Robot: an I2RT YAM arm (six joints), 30 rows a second.
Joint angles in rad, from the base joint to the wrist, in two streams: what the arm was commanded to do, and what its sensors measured. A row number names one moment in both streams.
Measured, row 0:
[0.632 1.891 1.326 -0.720 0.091 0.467]
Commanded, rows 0 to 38:
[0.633 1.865 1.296 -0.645 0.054 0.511]
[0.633 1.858 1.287 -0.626 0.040 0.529]
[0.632 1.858 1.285 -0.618 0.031 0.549]
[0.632 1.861 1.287 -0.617 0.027 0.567]
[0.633 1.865 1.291 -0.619 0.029 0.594]
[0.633 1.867 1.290 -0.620 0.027 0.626]
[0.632 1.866 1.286 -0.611 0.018 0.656]
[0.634 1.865 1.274 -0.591 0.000 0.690]
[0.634 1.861 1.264 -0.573 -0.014 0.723]
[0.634 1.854 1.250 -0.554 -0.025 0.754]
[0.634 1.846 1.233 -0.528 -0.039 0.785]
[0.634 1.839 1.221 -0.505 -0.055 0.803]
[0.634 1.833 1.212 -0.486 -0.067 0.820]
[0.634 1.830 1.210 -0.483 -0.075 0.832]
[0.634 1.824 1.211 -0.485 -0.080 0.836]
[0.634 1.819 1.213 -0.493 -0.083 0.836]
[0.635 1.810 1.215 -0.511 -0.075 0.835]
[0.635 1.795 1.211 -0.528 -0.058 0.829]
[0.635 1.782 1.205 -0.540 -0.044 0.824]
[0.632 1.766 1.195 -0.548 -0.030 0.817]
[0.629 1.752 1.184 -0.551 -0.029 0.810]
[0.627 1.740 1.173 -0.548 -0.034 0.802]
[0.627 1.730 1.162 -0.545 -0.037 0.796]
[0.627 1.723 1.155 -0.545 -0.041 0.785]
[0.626 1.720 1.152 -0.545 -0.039 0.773]
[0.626 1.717 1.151 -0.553 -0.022 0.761]
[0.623 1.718 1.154 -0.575 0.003 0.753]
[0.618 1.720 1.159 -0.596 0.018 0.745]
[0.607 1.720 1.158 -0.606 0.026 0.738]
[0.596 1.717 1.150 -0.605 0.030 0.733]
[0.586 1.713 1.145 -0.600 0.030 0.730]
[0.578 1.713 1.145 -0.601 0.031 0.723]
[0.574 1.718 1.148 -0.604 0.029 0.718]
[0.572 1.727 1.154 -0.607 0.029 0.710]
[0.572 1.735 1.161 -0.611 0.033 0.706]
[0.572 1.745 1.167 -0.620 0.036 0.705]
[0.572 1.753 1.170 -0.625 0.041 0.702]
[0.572 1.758 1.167 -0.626 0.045 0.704]
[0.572 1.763 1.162 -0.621 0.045 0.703]
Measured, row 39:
[0.566 1.740 1.156 -0.610 0.024 0.714]
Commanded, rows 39 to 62:
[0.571 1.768 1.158 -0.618 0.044 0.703]
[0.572 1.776 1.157 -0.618 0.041 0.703]
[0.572 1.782 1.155 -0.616 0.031 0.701]
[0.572 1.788 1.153 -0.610 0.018 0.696]
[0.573 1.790 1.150 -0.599 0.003 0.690]
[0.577 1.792 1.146 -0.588 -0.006 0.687]
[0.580 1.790 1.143 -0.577 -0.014 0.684]
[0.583 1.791 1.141 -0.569 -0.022 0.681]
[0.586 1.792 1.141 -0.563 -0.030 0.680]
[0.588 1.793 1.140 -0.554 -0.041 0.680]
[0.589 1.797 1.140 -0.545 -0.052 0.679]
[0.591 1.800 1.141 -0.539 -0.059 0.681]
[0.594 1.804 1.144 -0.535 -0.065 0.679]
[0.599 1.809 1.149 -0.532 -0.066 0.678]
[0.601 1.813 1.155 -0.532 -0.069 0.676]
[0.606 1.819 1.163 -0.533 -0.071 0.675]
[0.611 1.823 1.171 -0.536 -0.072 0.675]
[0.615 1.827 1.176 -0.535 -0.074 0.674]
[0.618 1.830 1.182 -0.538 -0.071 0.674]
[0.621 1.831 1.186 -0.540 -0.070 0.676]
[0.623 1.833 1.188 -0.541 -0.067 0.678]
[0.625 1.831 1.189 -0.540 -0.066 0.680]
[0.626 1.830 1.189 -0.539 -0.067 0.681]
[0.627 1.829 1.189 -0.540 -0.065 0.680]
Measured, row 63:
[0.620 1.822 1.160 -0.561 -0.063 0.677]
